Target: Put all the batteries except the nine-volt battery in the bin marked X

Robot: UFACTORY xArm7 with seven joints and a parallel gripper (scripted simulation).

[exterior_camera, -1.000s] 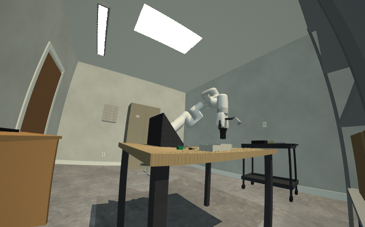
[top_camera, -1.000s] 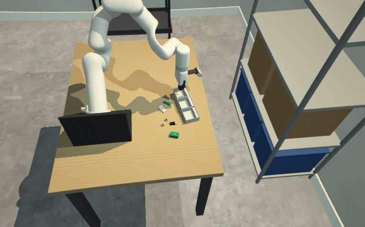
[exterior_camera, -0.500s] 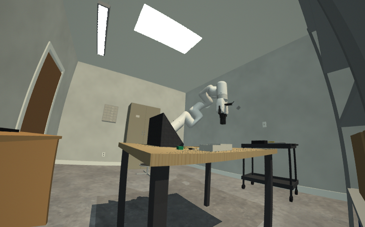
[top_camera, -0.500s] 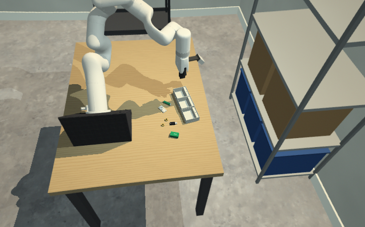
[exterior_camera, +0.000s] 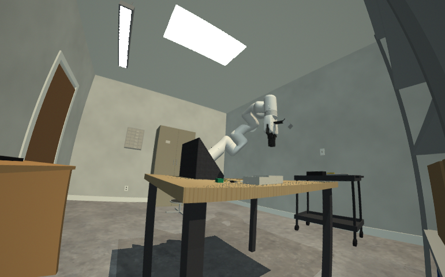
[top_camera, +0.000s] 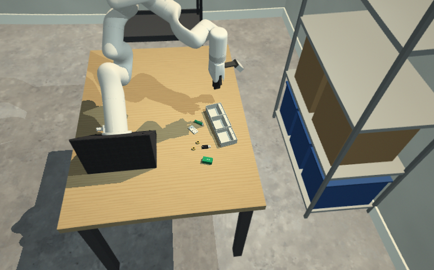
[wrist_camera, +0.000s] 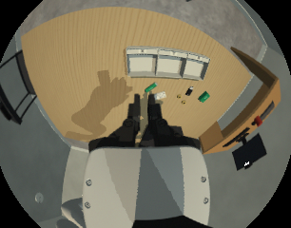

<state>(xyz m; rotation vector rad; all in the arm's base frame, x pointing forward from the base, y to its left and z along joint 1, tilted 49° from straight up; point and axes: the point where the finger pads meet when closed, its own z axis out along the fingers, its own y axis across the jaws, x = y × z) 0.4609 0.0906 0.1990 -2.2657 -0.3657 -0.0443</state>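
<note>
The green cylindrical battery is 21 cm below my hand, 9 cm behind it and 6 cm to the right of it. The rest, counted from my hand: white die: 21 cm below, 12 cm behind, 10 cm to the right; nine-volt battery: 29 cm to the right, 21 cm below, 6 cm behind; black USB stick: 22 cm below, 21 cm to the right, 5 cm behind.
</note>
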